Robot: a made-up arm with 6 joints.
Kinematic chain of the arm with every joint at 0, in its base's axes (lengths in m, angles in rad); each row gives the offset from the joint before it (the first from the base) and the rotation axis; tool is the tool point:
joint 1: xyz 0 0 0.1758 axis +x
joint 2: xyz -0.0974 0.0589 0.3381 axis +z
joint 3: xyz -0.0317 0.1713 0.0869 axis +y
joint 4: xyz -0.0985 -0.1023 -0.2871 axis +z
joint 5: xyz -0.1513 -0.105 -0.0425 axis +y
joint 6: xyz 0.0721 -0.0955 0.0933 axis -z
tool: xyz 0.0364 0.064 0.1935
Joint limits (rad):
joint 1: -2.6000..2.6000
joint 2: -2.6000..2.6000
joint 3: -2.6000..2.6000
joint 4: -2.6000..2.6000
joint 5: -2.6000..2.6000
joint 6: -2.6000..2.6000
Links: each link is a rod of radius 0.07 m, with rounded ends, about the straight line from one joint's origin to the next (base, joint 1, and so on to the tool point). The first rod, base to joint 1, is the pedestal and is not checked.
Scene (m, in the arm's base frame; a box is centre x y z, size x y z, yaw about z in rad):
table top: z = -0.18
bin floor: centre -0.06 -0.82 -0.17 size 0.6 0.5 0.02 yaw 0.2
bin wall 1: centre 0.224 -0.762 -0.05 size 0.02 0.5 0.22 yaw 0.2
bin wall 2: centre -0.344 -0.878 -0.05 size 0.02 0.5 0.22 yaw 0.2
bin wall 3: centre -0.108 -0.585 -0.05 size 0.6 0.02 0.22 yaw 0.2
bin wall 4: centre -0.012 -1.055 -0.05 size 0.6 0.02 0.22 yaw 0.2
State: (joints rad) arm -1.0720 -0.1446 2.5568 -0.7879 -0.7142 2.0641
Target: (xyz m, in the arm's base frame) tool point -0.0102 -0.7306 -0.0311
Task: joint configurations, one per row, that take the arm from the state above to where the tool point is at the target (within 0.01 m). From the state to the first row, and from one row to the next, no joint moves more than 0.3 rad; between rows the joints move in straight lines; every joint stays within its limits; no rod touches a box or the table.
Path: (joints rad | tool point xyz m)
1: -0.7891 -0.2182 2.5616 -0.7103 -0.7346 2.0764 | 0.2400 0.5268 0.6636
2: -0.5062 -0.2919 2.5664 -0.6327 -0.7551 2.0888 | 0.2309 0.3274 0.8167
3: -0.2233 -0.3655 2.5712 -0.5551 -0.7755 2.1011 | 0.2147 0.0889 0.8941
4: 0.0596 -0.4391 2.5760 -0.4776 -0.7960 2.1134 | 0.1917 -0.1606 0.8877
5: 0.3425 -0.5127 2.5808 -0.4000 -0.8164 2.1258 | 0.1621 -0.3924 0.7996
6: 0.6254 -0.5864 2.5856 -0.3224 -0.8368 2.1381 | 0.1264 -0.5806 0.6417
7: 0.9083 -0.6600 2.5904 -0.2448 -0.8573 2.1504 | 0.0853 -0.7056 0.4339
8: 1.1912 -0.7336 2.5952 -0.1672 -0.8777 2.1628 | 0.0394 -0.7561 0.2008
9: 1.4741 -0.8072 2.6000 -0.0896 -0.8982 2.1751 | -0.0102 -0.7306 -0.0311

